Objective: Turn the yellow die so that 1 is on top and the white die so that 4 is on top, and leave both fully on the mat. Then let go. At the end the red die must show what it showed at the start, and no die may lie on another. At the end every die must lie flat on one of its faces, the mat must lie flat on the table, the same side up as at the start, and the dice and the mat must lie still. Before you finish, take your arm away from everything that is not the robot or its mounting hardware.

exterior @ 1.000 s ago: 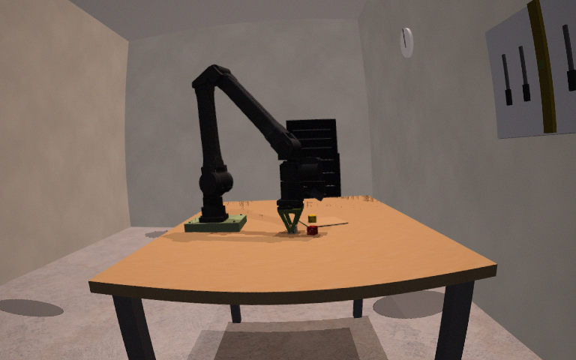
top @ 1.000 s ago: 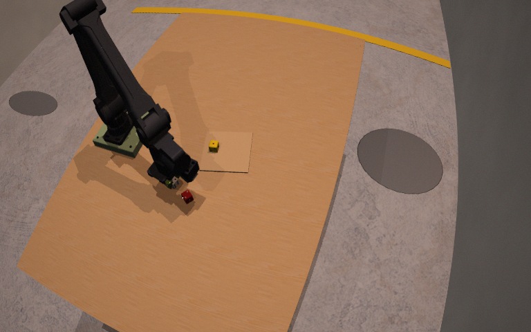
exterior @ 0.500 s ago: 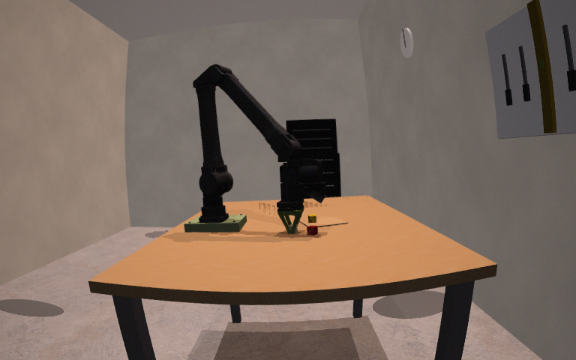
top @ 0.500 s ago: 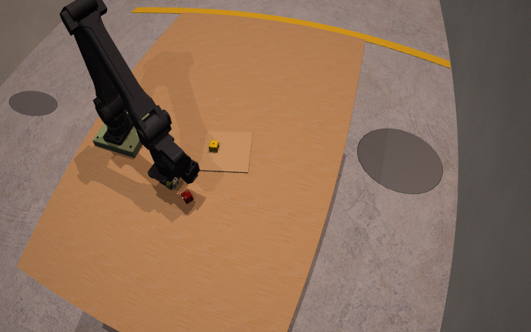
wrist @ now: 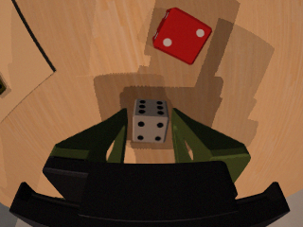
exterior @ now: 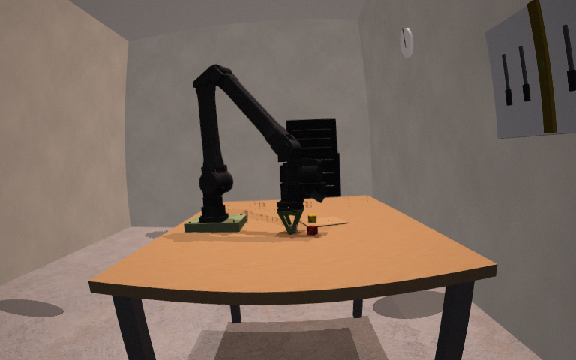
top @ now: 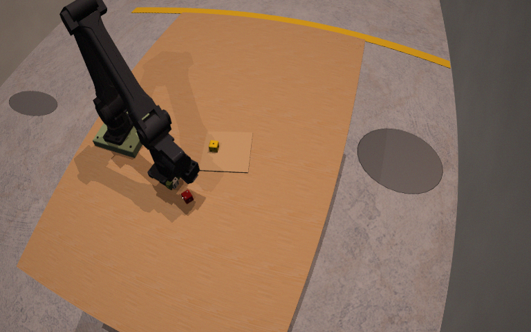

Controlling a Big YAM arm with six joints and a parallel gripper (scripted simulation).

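Now: hand right at the white die. Round my hand: yellow die: 70 mm ahead, 150 mm to the left, 10 mm above; then tan mat: 110 mm ahead, 150 mm to the left, 10 mm below; then red die: 60 mm ahead, 30 mm to the right.
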